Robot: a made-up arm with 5 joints. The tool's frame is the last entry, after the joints. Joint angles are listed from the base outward. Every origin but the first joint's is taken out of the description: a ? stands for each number. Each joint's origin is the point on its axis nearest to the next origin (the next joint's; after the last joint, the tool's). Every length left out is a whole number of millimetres.
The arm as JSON. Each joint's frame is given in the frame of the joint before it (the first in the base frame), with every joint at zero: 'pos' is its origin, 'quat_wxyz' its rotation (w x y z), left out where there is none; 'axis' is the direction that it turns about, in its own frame. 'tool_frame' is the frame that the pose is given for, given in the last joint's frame.
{
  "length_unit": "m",
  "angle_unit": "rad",
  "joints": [
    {
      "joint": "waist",
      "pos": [
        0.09,
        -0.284,
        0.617
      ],
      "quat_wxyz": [
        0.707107,
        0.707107,
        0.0,
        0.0
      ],
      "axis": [
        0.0,
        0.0,
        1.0
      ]
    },
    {
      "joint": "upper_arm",
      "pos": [
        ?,
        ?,
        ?
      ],
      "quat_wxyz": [
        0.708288,
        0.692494,
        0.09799,
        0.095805
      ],
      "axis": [
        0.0,
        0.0,
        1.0
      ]
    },
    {
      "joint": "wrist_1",
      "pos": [
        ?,
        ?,
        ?
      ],
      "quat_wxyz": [
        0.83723,
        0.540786,
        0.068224,
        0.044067
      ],
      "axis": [
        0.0,
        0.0,
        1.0
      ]
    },
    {
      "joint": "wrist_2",
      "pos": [
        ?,
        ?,
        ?
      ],
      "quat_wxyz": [
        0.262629,
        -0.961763,
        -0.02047,
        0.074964
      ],
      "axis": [
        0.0,
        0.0,
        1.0
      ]
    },
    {
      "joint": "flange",
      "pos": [
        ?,
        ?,
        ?
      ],
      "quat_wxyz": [
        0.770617,
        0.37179,
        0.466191,
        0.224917
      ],
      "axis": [
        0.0,
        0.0,
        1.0
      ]
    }
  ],
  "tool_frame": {
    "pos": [
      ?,
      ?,
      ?
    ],
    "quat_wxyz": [
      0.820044,
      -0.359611,
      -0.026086,
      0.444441
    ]
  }
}
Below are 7 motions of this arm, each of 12 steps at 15 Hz.
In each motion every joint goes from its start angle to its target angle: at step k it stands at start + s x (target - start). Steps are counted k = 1, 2, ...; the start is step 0. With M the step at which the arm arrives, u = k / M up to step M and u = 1 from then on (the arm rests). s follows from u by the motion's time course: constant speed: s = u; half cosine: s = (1 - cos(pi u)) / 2; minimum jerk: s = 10 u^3 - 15 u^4 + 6 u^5.
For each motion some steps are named. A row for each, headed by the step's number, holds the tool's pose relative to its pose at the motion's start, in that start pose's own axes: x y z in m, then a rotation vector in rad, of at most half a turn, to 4 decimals.
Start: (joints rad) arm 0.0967 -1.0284 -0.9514 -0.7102 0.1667
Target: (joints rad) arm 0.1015 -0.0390 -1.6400 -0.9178 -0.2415
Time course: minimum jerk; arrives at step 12
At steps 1, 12:
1: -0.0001 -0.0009 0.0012 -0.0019 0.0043 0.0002
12: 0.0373 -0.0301 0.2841 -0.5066 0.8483 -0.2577

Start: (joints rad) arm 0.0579 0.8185 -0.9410 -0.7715 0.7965
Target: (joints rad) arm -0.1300 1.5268 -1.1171 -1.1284 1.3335
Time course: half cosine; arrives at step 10
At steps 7, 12:
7: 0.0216 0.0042 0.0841 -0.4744 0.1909 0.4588
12: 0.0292 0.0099 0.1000 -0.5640 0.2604 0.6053

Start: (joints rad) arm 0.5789 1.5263 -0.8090 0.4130 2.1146
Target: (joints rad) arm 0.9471 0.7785 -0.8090 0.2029 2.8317
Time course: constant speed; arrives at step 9
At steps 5, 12:
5: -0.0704 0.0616 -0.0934 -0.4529 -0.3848 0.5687
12: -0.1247 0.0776 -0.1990 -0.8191 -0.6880 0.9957

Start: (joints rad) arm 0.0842 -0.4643 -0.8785 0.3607 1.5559
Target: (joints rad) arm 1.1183 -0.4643 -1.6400 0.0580 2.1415
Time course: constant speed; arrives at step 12
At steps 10, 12:
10: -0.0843 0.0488 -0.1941 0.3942 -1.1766 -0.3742
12: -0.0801 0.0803 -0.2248 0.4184 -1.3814 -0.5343

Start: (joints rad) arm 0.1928 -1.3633 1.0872 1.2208 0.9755
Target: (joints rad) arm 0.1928 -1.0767 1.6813 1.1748 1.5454
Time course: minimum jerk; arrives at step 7
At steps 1, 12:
1: 0.0030 0.0038 0.0029 -0.0148 0.0049 0.0030
12: 0.1547 0.1631 0.0153 -0.6070 0.2937 0.2566

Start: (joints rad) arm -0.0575 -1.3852 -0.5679 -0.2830 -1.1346
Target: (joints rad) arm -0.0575 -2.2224 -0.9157 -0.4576 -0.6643
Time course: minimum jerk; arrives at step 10
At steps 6, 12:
6: 0.0345 0.1206 -0.1324 0.4024 0.1399 0.5834
12: 0.0220 0.1944 -0.1739 0.6391 0.1585 0.8300

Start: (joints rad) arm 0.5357 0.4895 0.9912 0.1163 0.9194
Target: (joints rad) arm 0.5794 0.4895 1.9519 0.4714 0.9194
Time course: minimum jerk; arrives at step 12
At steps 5, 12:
5: 0.0173 0.0292 0.0322 -0.1774 0.1372 -0.0142
12: 0.0731 0.1085 0.0743 -0.4810 0.4204 -0.0901

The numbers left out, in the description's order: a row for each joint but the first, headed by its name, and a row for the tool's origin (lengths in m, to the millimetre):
upper_arm: -0.055 0.116 0.0
wrist_1: 0.009 -0.158 0.0
wrist_2: 0.065 -0.1 0.0
flange: 0.03 -0.322 0.0
tool: 0.038 -0.009 0.0

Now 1 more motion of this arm.
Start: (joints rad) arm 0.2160 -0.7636 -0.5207 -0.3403 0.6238
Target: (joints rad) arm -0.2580 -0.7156 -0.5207 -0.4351 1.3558
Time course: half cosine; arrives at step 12
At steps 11, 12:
11: 0.0518 0.0060 -0.0237 -0.7245 -0.5774 0.4427
12: 0.0526 0.0061 -0.0241 -0.7384 -0.5846 0.4513

